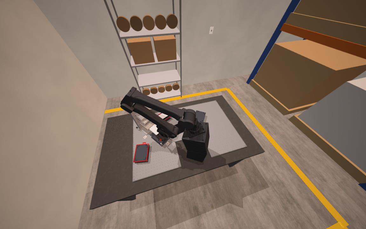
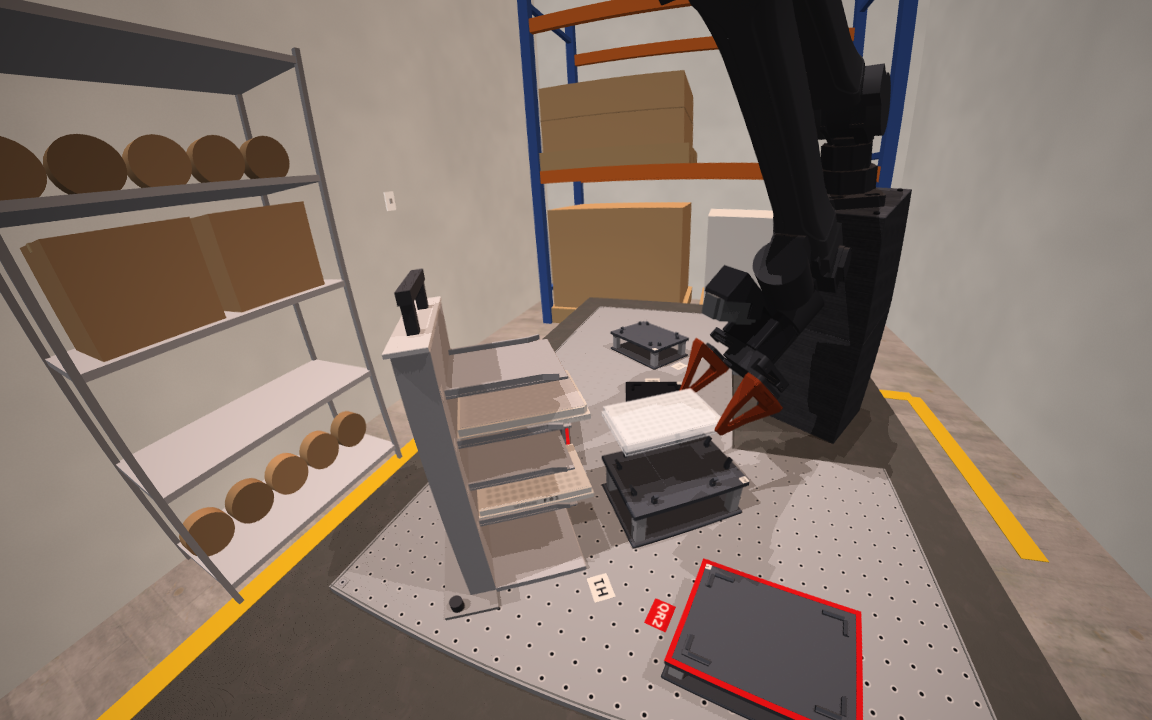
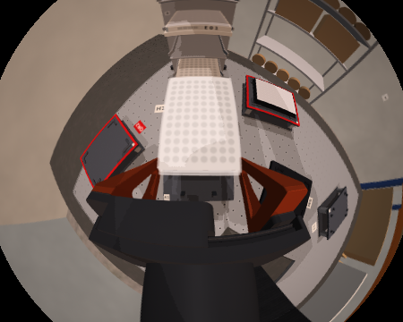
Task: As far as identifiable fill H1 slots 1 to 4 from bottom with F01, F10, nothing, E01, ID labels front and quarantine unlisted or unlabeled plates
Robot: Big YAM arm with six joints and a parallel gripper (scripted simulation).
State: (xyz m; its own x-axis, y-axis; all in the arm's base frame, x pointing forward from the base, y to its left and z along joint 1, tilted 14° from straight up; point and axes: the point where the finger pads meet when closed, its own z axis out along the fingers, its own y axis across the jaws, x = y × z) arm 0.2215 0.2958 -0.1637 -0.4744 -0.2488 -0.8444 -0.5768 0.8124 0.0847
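My gripper is now 9 cm above the dark regrip nest, 3 cm short of it and 2 cm to the right of it. Also, from my hand: H1 deck label: 18 cm to the left, 15 cm below, 8 cm ahead; then flat black nest: 22 cm to the right, 14 cm below, 9 cm ahead; then quarantine nest QR2: 21 cm to the left, 11 cm below, 9 cm behind.
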